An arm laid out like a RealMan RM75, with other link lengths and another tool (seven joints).
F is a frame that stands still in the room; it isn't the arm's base.
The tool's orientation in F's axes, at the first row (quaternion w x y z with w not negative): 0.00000 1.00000 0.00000 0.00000
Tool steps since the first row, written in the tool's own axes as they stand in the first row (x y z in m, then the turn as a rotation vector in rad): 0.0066 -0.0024 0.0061 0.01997 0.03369 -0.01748; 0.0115 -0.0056 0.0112 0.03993 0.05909 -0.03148; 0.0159 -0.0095 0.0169 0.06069 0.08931 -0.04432; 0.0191 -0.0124 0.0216 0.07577 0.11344 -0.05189; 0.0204 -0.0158 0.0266 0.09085 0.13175 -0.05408; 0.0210 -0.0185 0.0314 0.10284 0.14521 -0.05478; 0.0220 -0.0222 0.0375 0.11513 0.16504 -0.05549; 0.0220 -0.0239 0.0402 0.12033 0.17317 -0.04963; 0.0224 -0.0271 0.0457 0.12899 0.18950 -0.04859; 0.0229 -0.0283 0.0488 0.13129 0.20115 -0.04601; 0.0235 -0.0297 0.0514 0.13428 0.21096 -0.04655; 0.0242 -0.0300 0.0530 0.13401 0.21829 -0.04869; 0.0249 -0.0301 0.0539 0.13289 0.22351 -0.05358
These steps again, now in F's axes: 0.0066 0.0024 -0.0061 0.01997 -0.03369 0.01748; 0.0115 0.0056 -0.0112 0.03993 -0.05909 0.03148; 0.0159 0.0095 -0.0169 0.06069 -0.08931 0.04432; 0.0191 0.0124 -0.0216 0.07577 -0.11344 0.05189; 0.0204 0.0158 -0.0266 0.09085 -0.13175 0.05408; 0.0210 0.0185 -0.0314 0.10284 -0.14521 0.05478; 0.0220 0.0222 -0.0375 0.11513 -0.16504 0.05549; 0.0220 0.0239 -0.0402 0.12033 -0.17317 0.04963; 0.0224 0.0271 -0.0457 0.12899 -0.18950 0.04859; 0.0229 0.0283 -0.0488 0.13129 -0.20115 0.04601; 0.0235 0.0297 -0.0514 0.13428 -0.21096 0.04655; 0.0242 0.0300 -0.0530 0.13401 -0.21829 0.04869; 0.0249 0.0301 -0.0539 0.13289 -0.22351 0.05358
